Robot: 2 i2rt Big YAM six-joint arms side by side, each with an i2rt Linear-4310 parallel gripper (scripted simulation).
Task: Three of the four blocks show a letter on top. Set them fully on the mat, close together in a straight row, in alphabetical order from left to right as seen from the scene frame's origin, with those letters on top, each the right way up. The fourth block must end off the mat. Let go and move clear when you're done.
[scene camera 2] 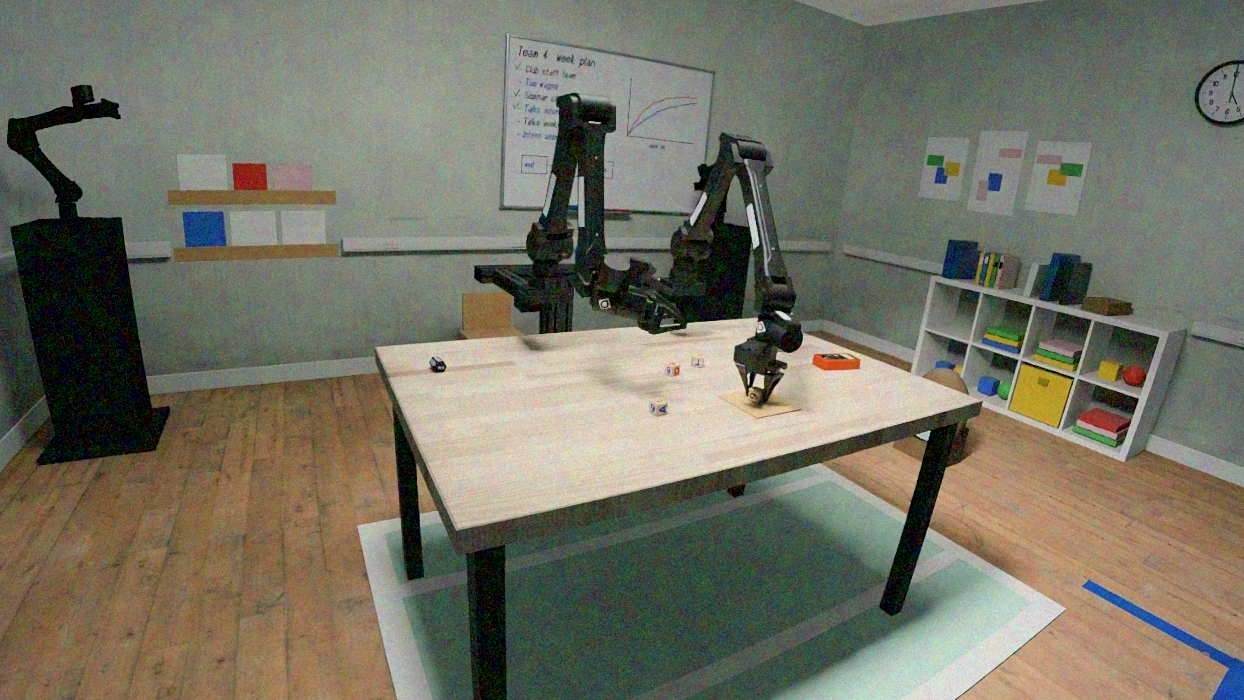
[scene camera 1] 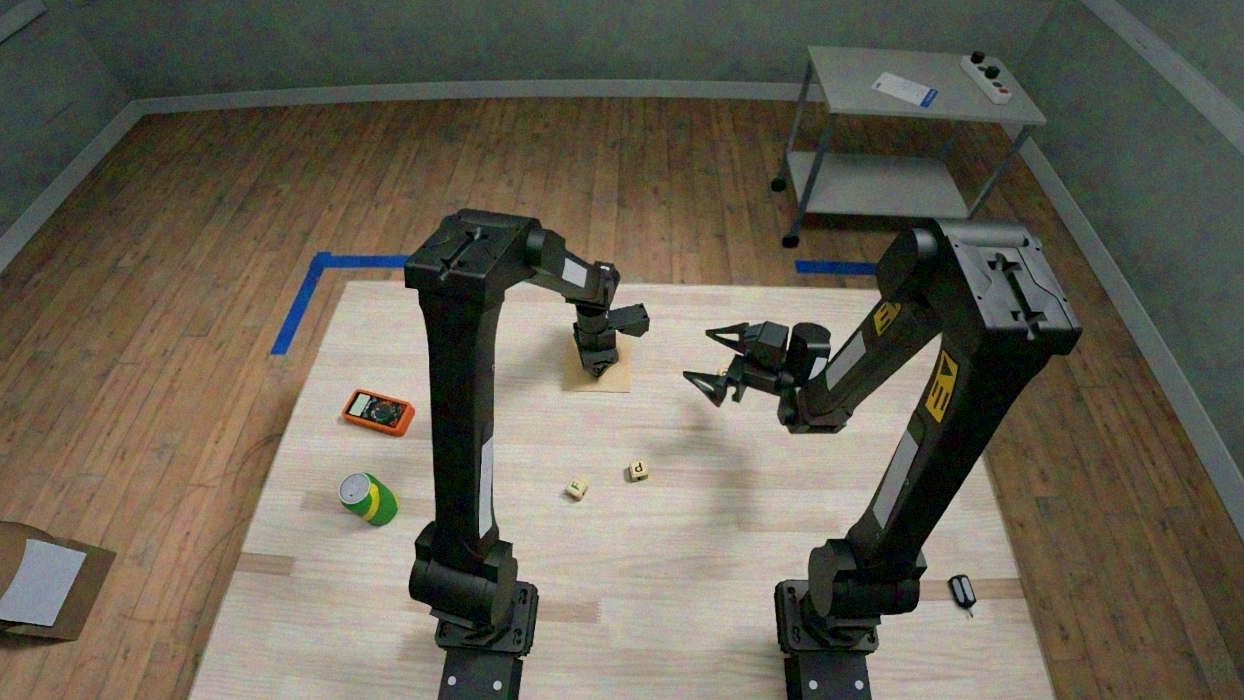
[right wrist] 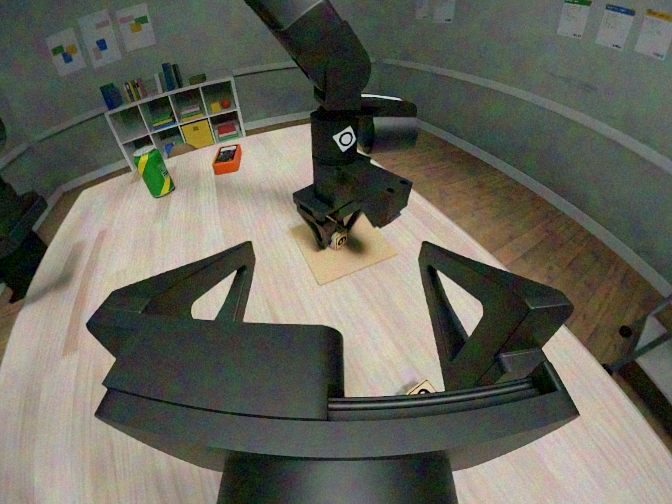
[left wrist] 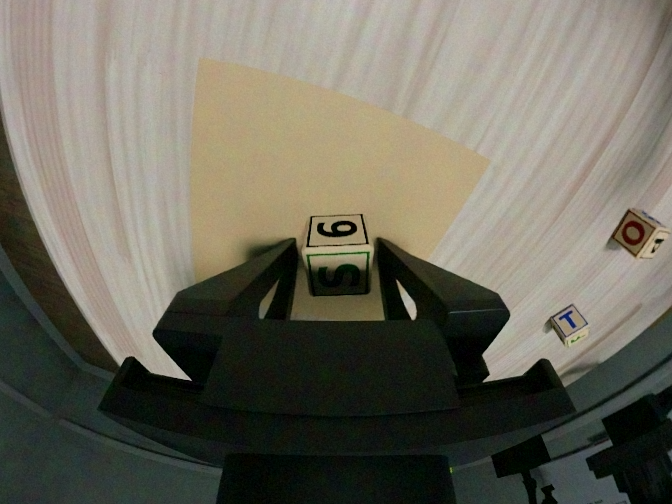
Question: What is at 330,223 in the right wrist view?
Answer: The left gripper.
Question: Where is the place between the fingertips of the left gripper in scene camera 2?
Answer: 756,398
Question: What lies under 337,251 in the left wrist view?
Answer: An S block.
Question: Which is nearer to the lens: the tan mat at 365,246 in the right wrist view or the green can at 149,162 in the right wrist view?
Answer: The tan mat.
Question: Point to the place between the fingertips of the right gripper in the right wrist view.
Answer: At 337,250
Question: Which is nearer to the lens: the F block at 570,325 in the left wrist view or the tan mat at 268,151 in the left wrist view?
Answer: The tan mat.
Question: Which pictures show the right gripper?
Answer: Scene camera 2, scene camera 1 and the right wrist view only.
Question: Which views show the tan mat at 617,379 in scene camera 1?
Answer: Scene camera 2, scene camera 1, the right wrist view and the left wrist view: all of them.
